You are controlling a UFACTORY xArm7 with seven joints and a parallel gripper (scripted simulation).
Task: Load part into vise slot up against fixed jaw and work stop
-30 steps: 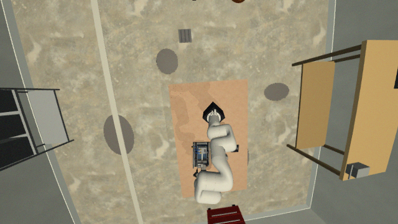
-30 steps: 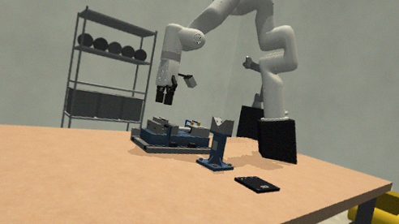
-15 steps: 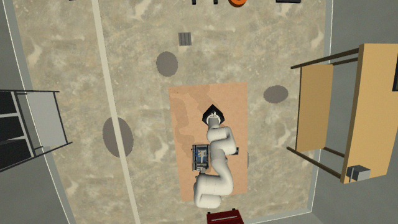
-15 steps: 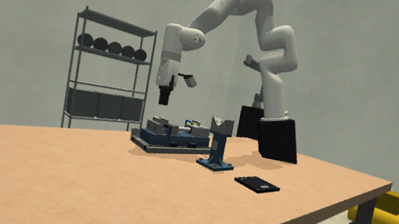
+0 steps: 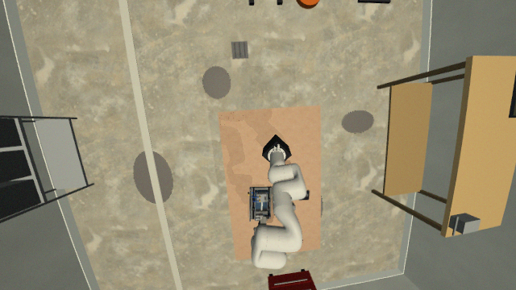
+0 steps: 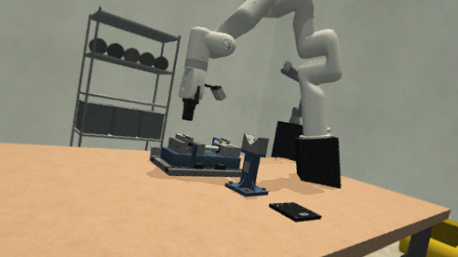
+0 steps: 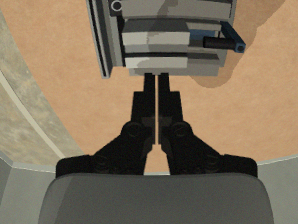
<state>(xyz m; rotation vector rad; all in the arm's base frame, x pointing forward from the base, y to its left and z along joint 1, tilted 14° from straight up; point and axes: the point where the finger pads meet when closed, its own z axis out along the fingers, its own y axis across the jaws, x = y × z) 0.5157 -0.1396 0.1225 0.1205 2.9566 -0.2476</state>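
My hand is 8 cm above the grey block. The rest, counted from my hand: work stop 1 cm ahead, 7 cm to the left, 9 cm below; then cylinder rod 9 cm behind, 3 cm to the left, 10 cm below; then moving jaw 4 cm behind, 2 cm to the left, 11 cm below.
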